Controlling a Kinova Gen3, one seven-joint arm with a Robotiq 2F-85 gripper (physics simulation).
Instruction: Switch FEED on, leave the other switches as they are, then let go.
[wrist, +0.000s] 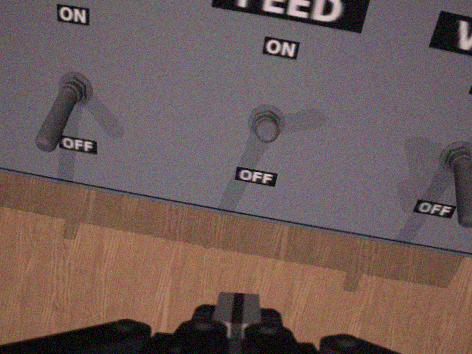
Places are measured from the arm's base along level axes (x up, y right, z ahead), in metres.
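Pixels of known places: gripper, fingertip midpoint: (237, 321).
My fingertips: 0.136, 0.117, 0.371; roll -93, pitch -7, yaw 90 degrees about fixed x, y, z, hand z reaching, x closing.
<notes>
Behind a point stands the place of what it marks, as x, y, z.
The FEED switch (267, 129) @(0.058, 0.117, 0.441) is at the centre of the wrist view, below the partly cut-off FEED label (300, 11) @(0.043, 0.124, 0.507). Its lever looks short and almost end-on, unlike the levers beside it, and its shadow runs right and slightly up. It is tipped away from OFF, to the ON side. The ON label (281, 48) @(0.032, 0.118, 0.488) is above it and the OFF label (256, 176) @(-0.009, 0.118, 0.413) below. My gripper (237, 321) @(0.136, 0.117, 0.371) is shut and empty at the bottom of the view, apart from the lever.
The left switch (56, 120) @(0.037, 0.000, 0.427) and the right switch (465, 192) @(0.035, 0.234, 0.428) both slant down towards their OFF labels. The right one is partly cut off by the view's edge. The grey panel (170, 150) @(-0.006, 0.060, 0.420) ends at a lower edge above the wooden surface (125, 270) @(-0.087, 0.025, 0.312).
</notes>
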